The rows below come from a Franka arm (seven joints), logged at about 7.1 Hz.
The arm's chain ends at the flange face. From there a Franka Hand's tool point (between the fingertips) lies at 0.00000 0.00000 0.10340 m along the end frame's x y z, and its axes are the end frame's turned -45 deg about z.
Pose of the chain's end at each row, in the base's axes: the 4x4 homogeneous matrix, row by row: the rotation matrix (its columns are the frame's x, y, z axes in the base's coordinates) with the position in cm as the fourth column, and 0 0 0 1 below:
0.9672 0.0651 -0.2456 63.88; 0.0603 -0.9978 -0.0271 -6.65; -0.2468 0.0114 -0.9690 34.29; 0 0 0 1
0.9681 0.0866 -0.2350 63.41; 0.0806 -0.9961 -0.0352 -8.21; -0.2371 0.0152 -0.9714 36.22; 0 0 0 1
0.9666 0.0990 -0.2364 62.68; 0.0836 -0.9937 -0.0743 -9.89; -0.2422 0.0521 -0.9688 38.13; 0 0 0 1
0.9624 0.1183 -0.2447 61.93; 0.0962 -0.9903 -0.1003 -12.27; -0.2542 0.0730 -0.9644 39.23; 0 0 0 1
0.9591 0.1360 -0.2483 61.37; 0.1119 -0.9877 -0.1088 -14.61; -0.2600 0.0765 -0.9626 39.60; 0 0 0 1
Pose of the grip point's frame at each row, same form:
0.6379 0.7299 -0.2456 61.34; 0.7482 -0.6629 -0.0271 -6.93; -0.1826 -0.1665 -0.9690 24.27; 0 0 0 1
0.6233 0.7458 -0.2350 60.98; 0.7613 -0.6474 -0.0352 -8.57; -0.1784 -0.1569 -0.9714 26.18; 0 0 0 1
0.6135 0.7535 -0.2364 60.24; 0.7618 -0.6435 -0.0743 -10.66; -0.2081 -0.1344 -0.9688 28.11; 0 0 0 1
0.5969 0.7642 -0.2447 59.40; 0.7683 -0.6322 -0.1003 -13.31; -0.2314 -0.1281 -0.9644 29.26; 0 0 0 1
0.5820 0.7744 -0.2483 58.80; 0.7775 -0.6193 -0.1088 -15.73; -0.2379 -0.1298 -0.9626 29.65; 0 0 0 1

